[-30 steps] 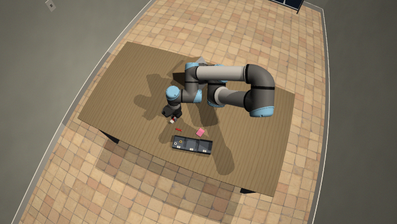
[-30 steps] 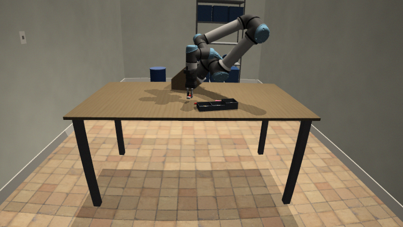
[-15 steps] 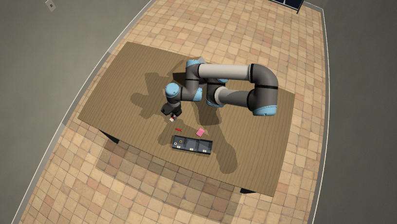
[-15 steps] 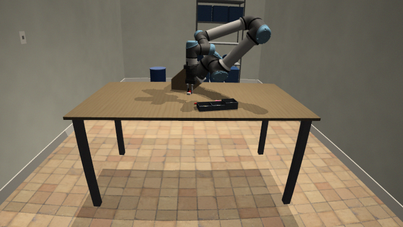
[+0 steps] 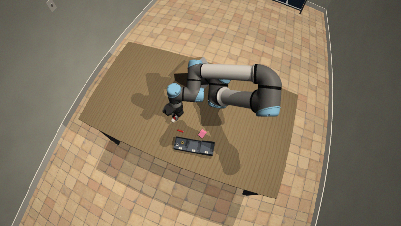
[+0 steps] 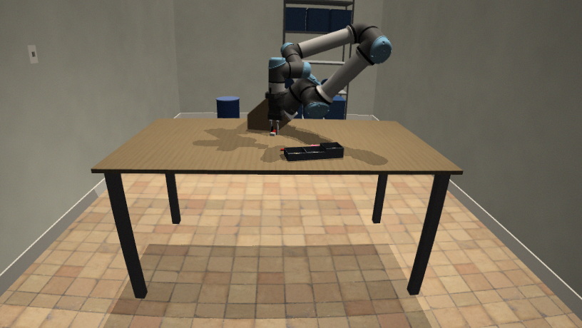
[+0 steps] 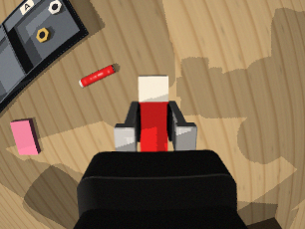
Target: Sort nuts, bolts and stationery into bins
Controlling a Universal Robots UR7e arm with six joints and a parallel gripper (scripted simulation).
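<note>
Right now my hand is 80 mm short of the three joined bins, 200 mm to the right of it and 60 mm above it. From my hand the other things lie so: brass nut: 100 mm ahead, 120 mm to the left, 70 mm below; white eraser: 10 mm ahead, 10 mm below; red cylinder: 40 mm ahead, 60 mm to the left, 80 mm below.
</note>
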